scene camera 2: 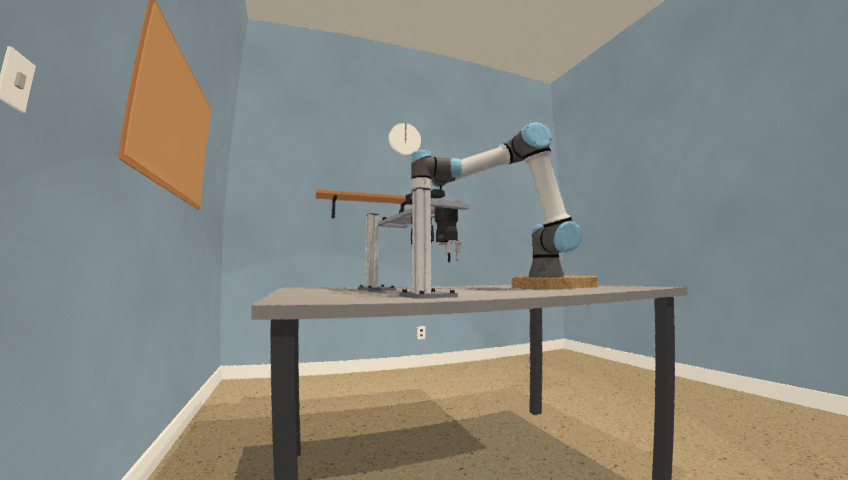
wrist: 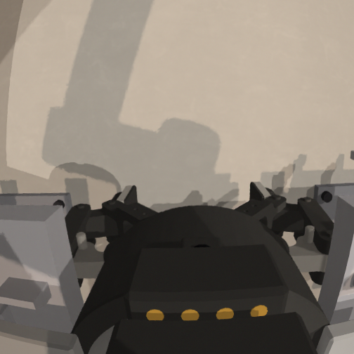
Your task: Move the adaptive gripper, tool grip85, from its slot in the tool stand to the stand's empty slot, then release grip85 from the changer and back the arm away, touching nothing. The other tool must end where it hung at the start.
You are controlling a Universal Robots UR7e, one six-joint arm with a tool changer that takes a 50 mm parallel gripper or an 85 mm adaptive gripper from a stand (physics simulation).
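Frame: origin at the arm's base, x left, y back, z up, level; millimetres.
Seen in the pictures: arm's base, origin of its link: (scene camera 2: 546, 277).
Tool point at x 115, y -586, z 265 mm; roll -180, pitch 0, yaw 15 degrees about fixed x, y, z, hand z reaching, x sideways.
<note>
Pixels of each thing's top centre, then the offset from my tool point to it. "*": a spot on its surface instead. Level surfaces: height alone.
- tool, centre of its top: (scene camera 2: 447, 201) dy +52, dx +174, dz -13 mm
- stand's far post, a spot on its surface: (scene camera 2: 371, 252) * dy -176, dx -167, dz -159 mm
- table, height of its surface: dz -313 mm
My adaptive gripper grip85 (wrist: 193, 193) is on the arm's changer, pointing down, with its black fingers spread wide and nothing between them. In scene camera 2 its dark body (scene camera 2: 413, 235) is mostly hidden behind the near post of the tool stand (scene camera 2: 421, 255). In the wrist view grey holder plates of the stand (wrist: 25, 237) stand on both sides of the gripper. The other tool (scene camera 2: 446, 225), with a dark body and pale fingers, hangs from the stand to the right of the near post. I cannot tell whether grip85 rests in a slot.
The stand's far post (scene camera 2: 371, 252) rises from the table (scene camera 2: 476, 300). The arm's base (scene camera 2: 545, 265) stands on a brown block (scene camera 2: 553, 282) at the right. An orange shelf (scene camera 2: 357, 196) shows behind the stand. The arm's shadow (wrist: 107, 75) falls across the light surface below.
</note>
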